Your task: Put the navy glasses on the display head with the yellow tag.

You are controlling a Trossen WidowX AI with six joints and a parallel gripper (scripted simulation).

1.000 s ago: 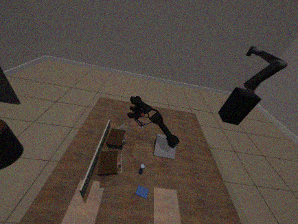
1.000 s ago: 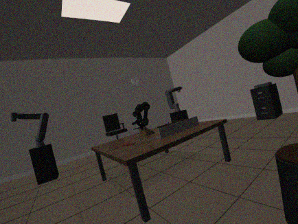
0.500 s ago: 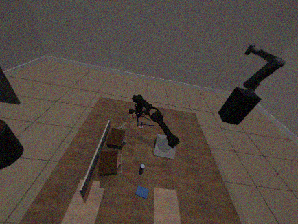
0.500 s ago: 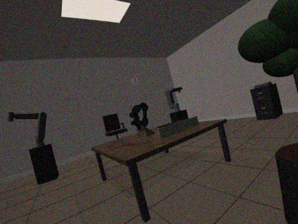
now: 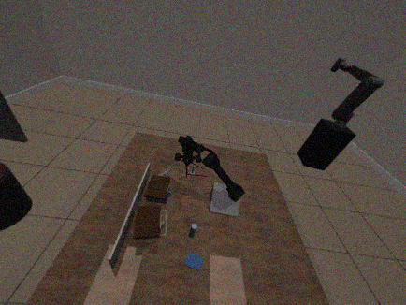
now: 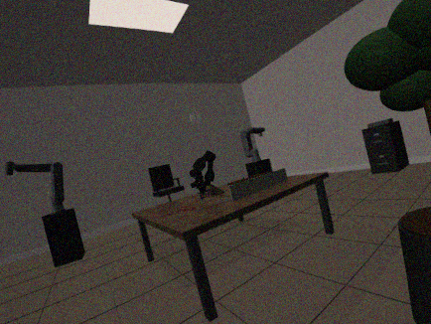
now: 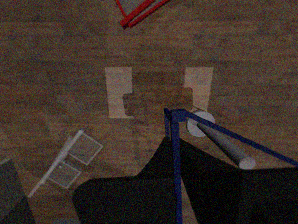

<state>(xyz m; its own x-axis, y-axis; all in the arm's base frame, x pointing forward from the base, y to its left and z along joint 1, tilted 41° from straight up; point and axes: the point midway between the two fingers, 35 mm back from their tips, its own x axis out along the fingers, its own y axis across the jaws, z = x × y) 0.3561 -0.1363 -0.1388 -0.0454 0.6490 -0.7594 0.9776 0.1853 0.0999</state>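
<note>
The round base lies 6 cm behind my gripper tip and 4 cm below it. Also, from my gripper tip: grey panel (40 cm to the left, 22 cm ahead, 1 cm below); blue square (60 cm to the left, 17 cm behind, 6 cm below).
</note>
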